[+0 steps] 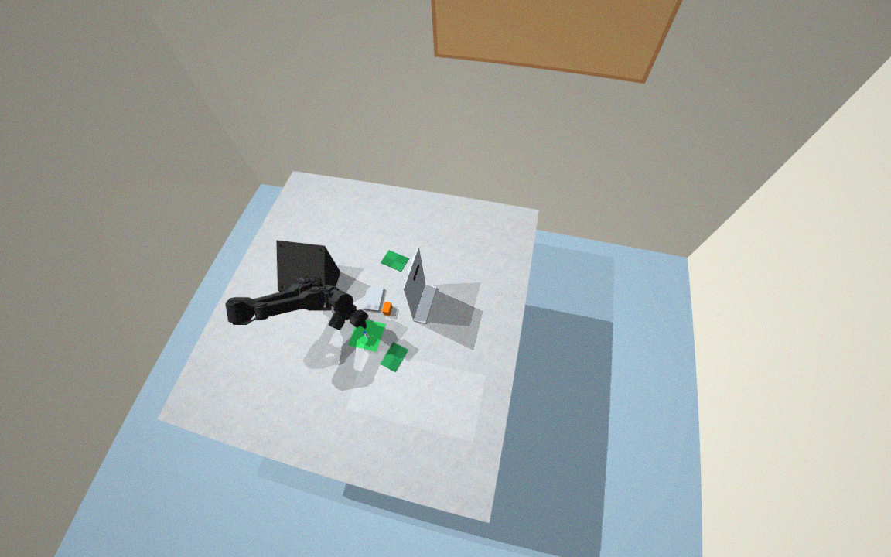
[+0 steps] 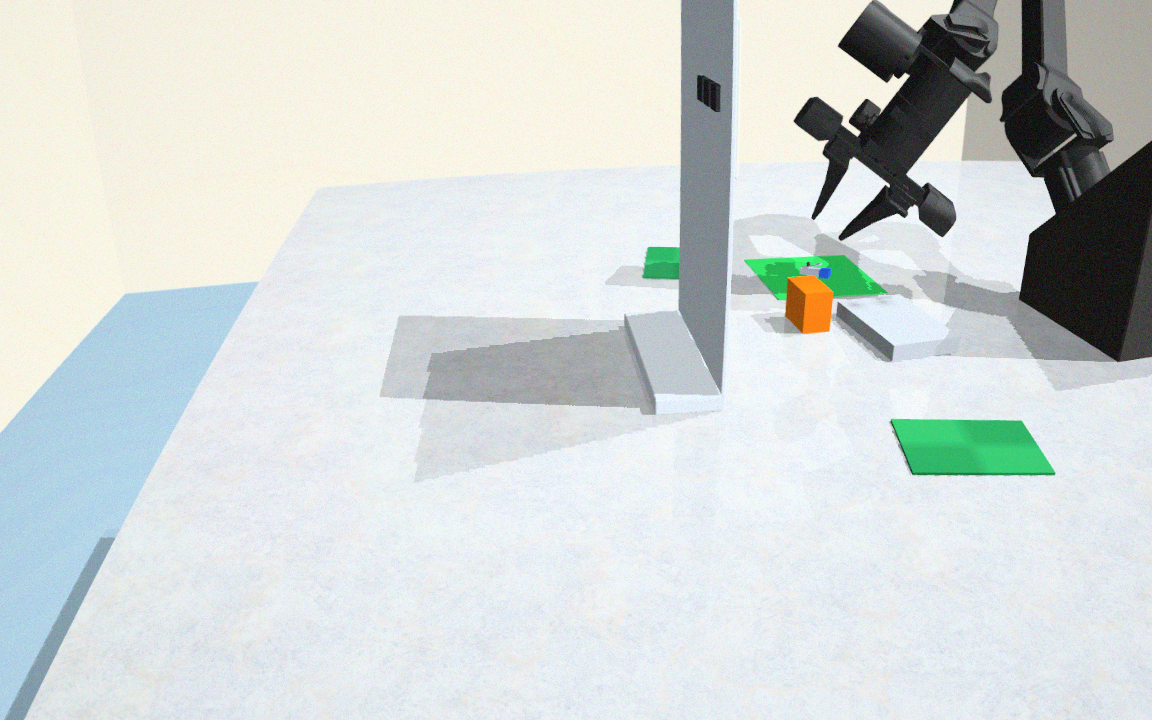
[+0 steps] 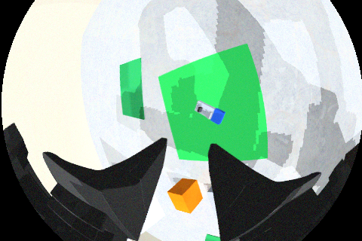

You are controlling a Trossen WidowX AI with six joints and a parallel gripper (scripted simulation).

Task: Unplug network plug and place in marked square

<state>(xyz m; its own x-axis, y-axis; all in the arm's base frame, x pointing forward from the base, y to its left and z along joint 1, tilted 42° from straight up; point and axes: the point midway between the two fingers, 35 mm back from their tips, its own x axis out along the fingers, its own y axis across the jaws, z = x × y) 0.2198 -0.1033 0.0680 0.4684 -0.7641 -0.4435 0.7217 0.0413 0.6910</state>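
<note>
My gripper tip is 2 cm to the left of the network plug and 5 cm above it. From my gripper tip the other things lie so: flat grey block: 1 cm behind, 14 cm to the left, 5 cm below; orange block: 7 cm ahead, 10 cm to the left, 4 cm below; grey panel: 20 cm ahead, 16 cm to the left, 8 cm above.
</note>
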